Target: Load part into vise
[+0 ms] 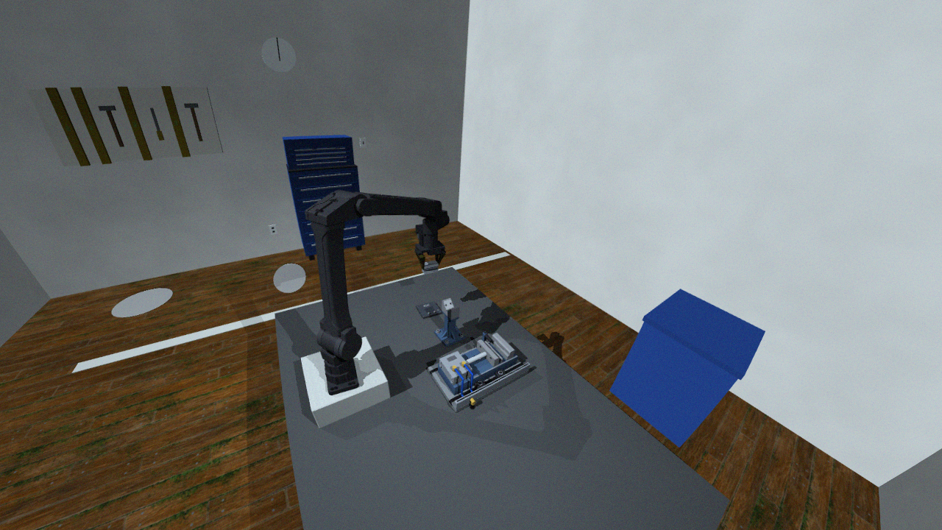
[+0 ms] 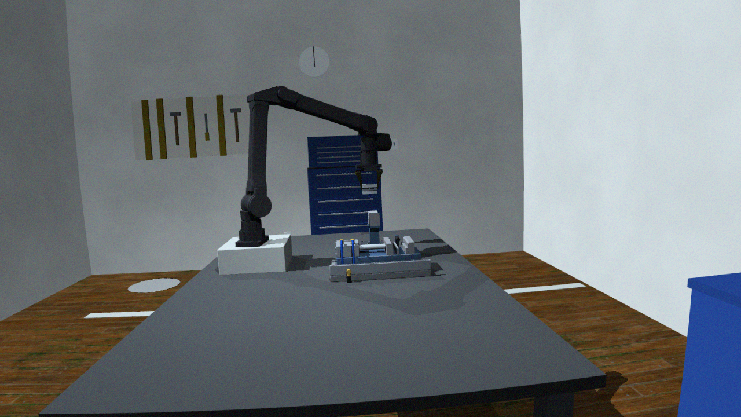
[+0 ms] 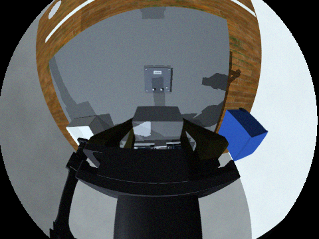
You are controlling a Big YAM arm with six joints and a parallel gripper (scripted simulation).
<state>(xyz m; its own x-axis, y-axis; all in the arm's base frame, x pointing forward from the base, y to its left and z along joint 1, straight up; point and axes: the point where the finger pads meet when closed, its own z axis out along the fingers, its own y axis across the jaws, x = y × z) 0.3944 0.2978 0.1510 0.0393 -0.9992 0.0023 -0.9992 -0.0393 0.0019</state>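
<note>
Now: hand 10 mm to the left of the part and 10 mm above it. Round my hand: air cylinder: 60 mm behind, 390 mm to the right, 160 mm below; then vise: 40 mm ahead, 380 mm to the right, 200 mm below.
</note>
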